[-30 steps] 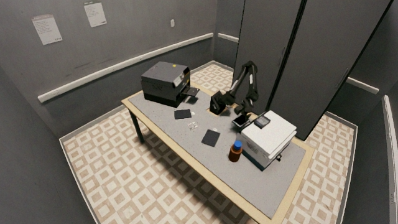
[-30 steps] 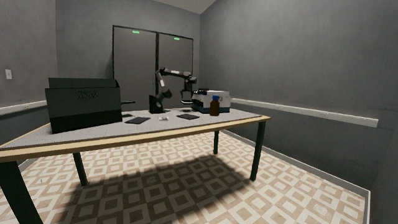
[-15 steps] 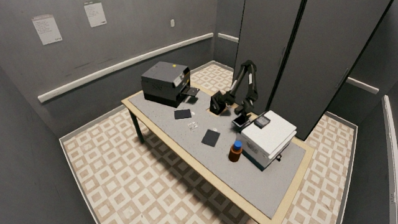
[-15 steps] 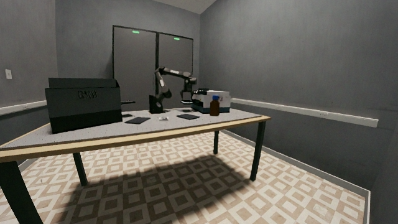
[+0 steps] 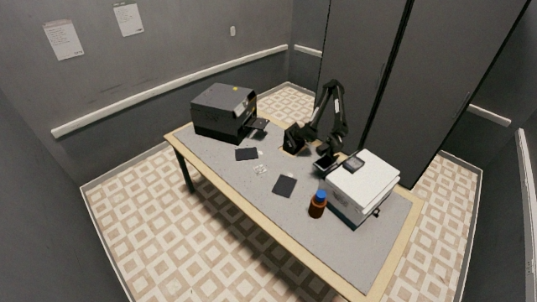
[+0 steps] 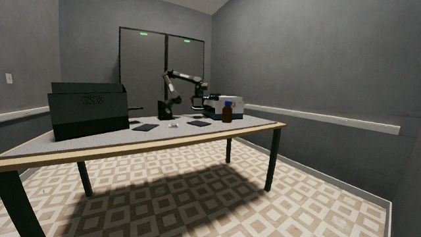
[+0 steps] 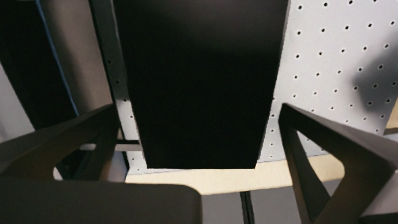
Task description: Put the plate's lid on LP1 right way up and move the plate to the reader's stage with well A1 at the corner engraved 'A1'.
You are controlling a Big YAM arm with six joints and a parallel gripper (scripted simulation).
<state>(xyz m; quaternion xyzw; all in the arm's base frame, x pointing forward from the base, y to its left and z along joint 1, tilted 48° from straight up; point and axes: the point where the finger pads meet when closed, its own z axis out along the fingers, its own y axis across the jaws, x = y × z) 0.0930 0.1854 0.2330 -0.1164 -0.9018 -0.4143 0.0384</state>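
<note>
The dark lid is 20 mm below my hand. The rest, counted from my hand: dark flat pad 260 mm ahead, 140 mm to the right, 120 mm below; white multi-well plate 30 mm below; brown capped bottle 310 mm ahead, 120 mm to the left, 10 mm below.
</note>
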